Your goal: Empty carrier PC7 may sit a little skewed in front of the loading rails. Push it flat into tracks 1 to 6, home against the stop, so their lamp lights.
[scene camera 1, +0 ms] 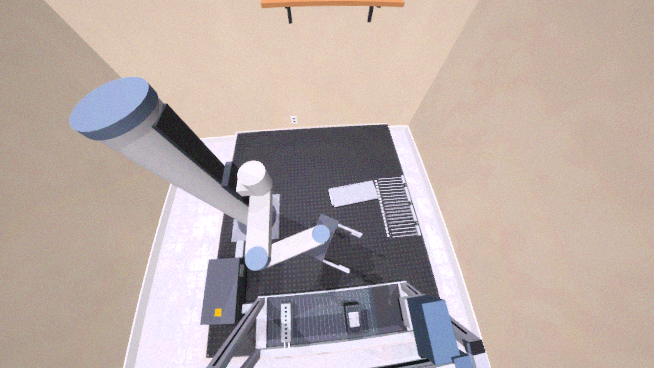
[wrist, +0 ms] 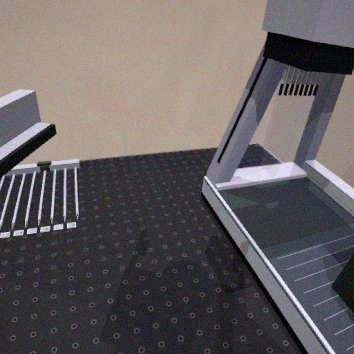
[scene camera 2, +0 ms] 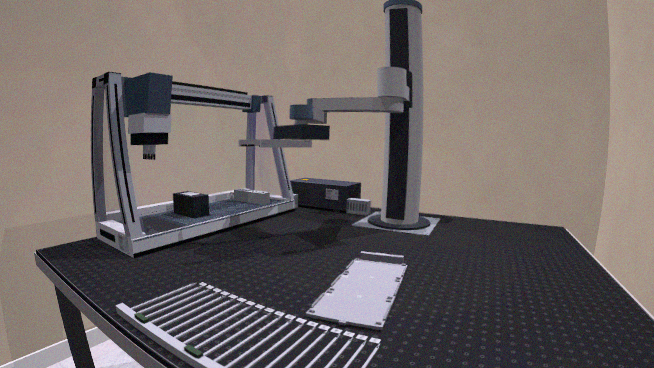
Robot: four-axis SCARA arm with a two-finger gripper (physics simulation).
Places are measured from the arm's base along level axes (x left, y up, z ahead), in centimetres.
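Where they show: gripper, fingertip midpoint: (scene camera 1: 355,253) (wrist: 203,131) (scene camera 2: 248,143); arm's base, link origin: (scene camera 2: 399,225).
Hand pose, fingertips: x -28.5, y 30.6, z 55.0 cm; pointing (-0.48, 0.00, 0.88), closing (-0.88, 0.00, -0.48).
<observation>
Things, the pixels of their centre, and the offset from my fingertips. "spot": a spot on its surface instead.
- black box, surface spot: (scene camera 2: 191,204) spot: dx -24.2, dy -19.9, dz +1.5 cm
- white block, surface spot: (scene camera 2: 251,195) spot: dx -26.1, dy -21.3, dz -32.4 cm
- dark grey unit, surface spot: (scene camera 2: 320,192) spot: dx -8.6, dy -21.5, dz -58.5 cm
The pale, flat, empty carrier (scene camera 1: 352,193) (scene camera 2: 362,292) lies flat on the table, slightly skewed, its near end close to the entrance ends of the loading rails (scene camera 1: 382,209) (scene camera 2: 374,340) (wrist: 45,229). A raised lip shows at its far end. The stop bar (scene camera 2: 167,339) (wrist: 65,164) runs along the rails' outer end and bears small dark green pieces; I cannot make out a lit lamp. The gripper (scene camera 1: 355,252) (scene camera 2: 246,143) is open and empty, high above the table, to the gantry side of the carrier. One finger shows at the left of the wrist view. The carrier does not show in the wrist view.
A gantry machine with a long tray (scene camera 1: 260,334) (scene camera 2: 175,238) (wrist: 250,255) stands along one side. A black box (scene camera 1: 353,317) (scene camera 2: 191,204) and a white block (scene camera 1: 285,322) (scene camera 2: 251,195) stand in it. A dark grey unit (scene camera 1: 220,287) (scene camera 2: 320,192) stands near the arm's column (scene camera 2: 415,150).
</observation>
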